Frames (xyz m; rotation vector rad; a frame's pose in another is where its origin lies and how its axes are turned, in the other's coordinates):
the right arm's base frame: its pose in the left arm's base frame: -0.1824 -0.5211 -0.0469 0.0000 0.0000 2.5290
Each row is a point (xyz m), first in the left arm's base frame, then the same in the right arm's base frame.
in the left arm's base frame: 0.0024 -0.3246 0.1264
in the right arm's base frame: -0.0382 -0.2670 0.1733
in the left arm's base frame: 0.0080 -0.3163 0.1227
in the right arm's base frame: -0.0380 -0.2770 0.1696
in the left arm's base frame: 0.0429 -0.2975 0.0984
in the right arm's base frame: -0.0558 -0.3125 0.1453
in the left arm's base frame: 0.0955 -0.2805 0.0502
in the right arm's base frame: -0.0890 -0.3566 0.0971
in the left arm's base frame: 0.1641 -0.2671 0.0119
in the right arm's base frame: -0.1374 -0.4070 0.0588
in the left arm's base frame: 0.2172 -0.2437 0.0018
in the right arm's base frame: -0.1674 -0.4567 0.0487
